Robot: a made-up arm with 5 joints. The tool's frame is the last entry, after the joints. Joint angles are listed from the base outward.
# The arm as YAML. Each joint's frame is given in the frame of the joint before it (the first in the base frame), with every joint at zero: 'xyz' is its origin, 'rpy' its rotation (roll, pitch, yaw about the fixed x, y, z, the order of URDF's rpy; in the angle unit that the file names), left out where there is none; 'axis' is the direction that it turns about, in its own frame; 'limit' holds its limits. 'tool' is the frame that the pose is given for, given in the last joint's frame.
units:
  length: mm
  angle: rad
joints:
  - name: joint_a
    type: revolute
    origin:
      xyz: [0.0, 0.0, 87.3]
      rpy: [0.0, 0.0, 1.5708]
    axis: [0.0, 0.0, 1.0]
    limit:
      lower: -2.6
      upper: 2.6
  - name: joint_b
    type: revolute
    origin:
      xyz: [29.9, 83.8, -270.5]
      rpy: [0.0, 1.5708, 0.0]
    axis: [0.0, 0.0, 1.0]
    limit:
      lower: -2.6
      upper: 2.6
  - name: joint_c
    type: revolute
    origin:
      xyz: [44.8, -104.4, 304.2]
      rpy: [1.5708, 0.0, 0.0]
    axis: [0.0, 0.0, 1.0]
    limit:
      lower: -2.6
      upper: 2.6
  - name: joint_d
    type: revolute
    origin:
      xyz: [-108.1, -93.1, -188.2]
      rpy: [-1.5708, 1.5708, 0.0]
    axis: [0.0, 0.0, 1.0]
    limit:
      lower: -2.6
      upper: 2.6
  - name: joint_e
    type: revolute
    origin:
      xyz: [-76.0, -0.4, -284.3]
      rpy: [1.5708, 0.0, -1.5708]
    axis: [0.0, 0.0, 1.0]
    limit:
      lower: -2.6
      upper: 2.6
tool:
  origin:
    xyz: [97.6, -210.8, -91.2]
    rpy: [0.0, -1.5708, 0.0]
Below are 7 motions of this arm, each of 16 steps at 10 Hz.
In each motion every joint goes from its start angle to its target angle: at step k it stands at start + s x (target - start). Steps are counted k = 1, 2, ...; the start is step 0. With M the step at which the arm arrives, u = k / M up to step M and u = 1 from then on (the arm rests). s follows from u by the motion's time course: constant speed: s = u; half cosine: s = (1 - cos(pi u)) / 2; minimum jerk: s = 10 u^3 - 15 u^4 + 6 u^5.
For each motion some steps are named. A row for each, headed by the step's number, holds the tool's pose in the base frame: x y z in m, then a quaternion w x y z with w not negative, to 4 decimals.
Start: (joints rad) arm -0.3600 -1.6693 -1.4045 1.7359 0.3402
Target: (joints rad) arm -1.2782 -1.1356 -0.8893 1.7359 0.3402
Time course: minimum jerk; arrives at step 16
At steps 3, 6, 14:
3: -0.3864 0.5766 -0.4619 0.6051 0.1862 -0.1115 -0.7660
6: -0.3224 0.6081 -0.3997 0.5691 0.1574 -0.0655 -0.8044
14: -0.0790 0.6202 -0.2074 0.4166 0.1826 0.0969 -0.8853

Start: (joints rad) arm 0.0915 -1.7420 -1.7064 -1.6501 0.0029
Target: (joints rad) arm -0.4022 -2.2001 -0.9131 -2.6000 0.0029
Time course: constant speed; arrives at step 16
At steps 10, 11, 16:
10: -0.5154 0.3947 -0.4285 0.4303 0.6382 0.6289 -0.1094
11: -0.4993 0.3834 -0.4448 0.4656 0.6256 0.6130 -0.1269
16: -0.4158 0.3083 -0.5133 0.6303 0.5454 0.5074 -0.2187

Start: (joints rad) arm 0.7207 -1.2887 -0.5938 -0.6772 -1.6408
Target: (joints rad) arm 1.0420 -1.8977 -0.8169 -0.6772 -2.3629
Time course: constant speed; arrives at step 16
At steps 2, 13, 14, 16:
2: -0.4958 -0.2855 -0.3252 0.3502 -0.3588 -0.6257 -0.5977
13: -0.4689 -0.1735 -0.4953 0.2763 -0.2722 -0.3802 -0.8396
14: -0.4647 -0.1601 -0.5038 0.2742 -0.2649 -0.3502 -0.8556
16: -0.4561 -0.1329 -0.5164 0.2721 -0.2514 -0.2871 -0.8834

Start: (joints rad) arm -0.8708 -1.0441 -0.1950 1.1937 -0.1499
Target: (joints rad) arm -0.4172 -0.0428 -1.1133 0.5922 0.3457
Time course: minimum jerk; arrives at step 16
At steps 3, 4, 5, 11, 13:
3: -0.3848 0.0961 -0.2103 0.8554 -0.0707 0.1311 -0.4962
4: -0.3926 0.1117 -0.1877 0.8503 -0.0717 0.1409 -0.5020
5: -0.4009 0.1305 -0.1529 0.8437 -0.0767 0.1546 -0.5083
11: -0.3105 0.1841 0.1743 0.8251 -0.2405 0.2497 -0.4461
13: -0.2563 0.1865 0.2258 0.8287 -0.2877 0.2630 -0.4018

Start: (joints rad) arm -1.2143 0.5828 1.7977 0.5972 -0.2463
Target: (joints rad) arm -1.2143 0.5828 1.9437 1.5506 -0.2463
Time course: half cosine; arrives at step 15
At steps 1, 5, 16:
1: 0.1778 0.6471 -0.6617 0.5286 0.7830 -0.1241 -0.3033
5: 0.1879 0.6555 -0.6589 0.5400 0.8125 -0.1009 -0.1950
16: 0.2211 0.6693 -0.6584 0.5479 0.8210 -0.0313 0.1576

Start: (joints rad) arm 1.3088 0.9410 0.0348 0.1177 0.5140
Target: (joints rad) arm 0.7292 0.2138 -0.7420 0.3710 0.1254
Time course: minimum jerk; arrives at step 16
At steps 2, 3, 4, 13, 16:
2: 0.1011 -0.3014 -0.1653 0.7434 -0.1122 0.5232 0.4013
3: 0.1027 -0.2943 -0.1592 0.7480 -0.1172 0.5113 0.4067
4: 0.1049 -0.2829 -0.1477 0.7559 -0.1261 0.4908 0.4145
13: -0.0313 -0.1749 0.1632 0.8675 -0.3622 0.1560 0.3032
16: -0.0522 -0.1678 0.1815 0.8694 -0.3797 0.1401 0.2834

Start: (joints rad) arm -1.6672 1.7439 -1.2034 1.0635 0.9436
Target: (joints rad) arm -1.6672 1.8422 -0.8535 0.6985 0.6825
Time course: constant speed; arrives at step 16
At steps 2, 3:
2: 0.1334 -0.3267 0.0322 0.1070 0.3480 0.8449 -0.3919
3: 0.1198 -0.3240 0.0271 0.1125 0.3606 0.8418 -0.3856

